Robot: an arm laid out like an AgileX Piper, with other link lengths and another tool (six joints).
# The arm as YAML. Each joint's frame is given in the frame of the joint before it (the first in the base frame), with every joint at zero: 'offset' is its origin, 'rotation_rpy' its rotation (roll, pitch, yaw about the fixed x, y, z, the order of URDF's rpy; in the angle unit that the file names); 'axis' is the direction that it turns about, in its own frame. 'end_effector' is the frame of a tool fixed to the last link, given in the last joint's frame.
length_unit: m
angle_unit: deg
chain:
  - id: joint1
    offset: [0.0, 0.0, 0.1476]
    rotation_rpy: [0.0, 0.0, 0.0]
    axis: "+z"
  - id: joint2
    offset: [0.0, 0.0, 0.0]
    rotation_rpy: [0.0, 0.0, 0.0]
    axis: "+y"
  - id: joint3
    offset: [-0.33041, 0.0, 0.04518]
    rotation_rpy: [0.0, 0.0, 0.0]
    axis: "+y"
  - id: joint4
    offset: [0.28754, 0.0, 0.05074]
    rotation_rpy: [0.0, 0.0, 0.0]
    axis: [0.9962, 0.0, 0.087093]
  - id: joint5
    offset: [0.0, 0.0, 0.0]
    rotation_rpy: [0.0, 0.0, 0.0]
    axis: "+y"
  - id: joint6
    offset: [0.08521, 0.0, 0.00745]
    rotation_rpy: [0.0, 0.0, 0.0]
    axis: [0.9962, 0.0, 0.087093]
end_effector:
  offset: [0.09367, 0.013, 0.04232]
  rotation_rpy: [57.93, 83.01, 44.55]
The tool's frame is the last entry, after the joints.
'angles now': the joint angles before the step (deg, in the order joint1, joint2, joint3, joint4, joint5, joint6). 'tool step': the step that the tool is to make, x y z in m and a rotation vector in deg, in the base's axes. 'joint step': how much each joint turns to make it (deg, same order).
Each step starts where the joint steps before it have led.
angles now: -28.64, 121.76, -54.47, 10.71, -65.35, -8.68
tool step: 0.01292, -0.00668, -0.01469, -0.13, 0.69, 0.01
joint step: 0.00, 3.34, -3.23, 0.00, 0.36, -0.51
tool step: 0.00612, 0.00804, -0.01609, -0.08, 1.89, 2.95
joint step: 0.00, 1.67, -0.03, -3.29, 0.06, 0.50
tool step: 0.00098, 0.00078, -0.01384, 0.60, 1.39, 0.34
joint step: 0.00, 1.35, 0.00, -0.37, 0.16, 0.00
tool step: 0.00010, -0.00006, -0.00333, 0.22, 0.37, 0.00
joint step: 0.00, 0.29, 0.00, 0.01, 0.14, 0.00
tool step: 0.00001, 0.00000, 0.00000, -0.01, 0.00, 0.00
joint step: 0.00, 0.00, 0.00, 0.00, -0.01, -0.01
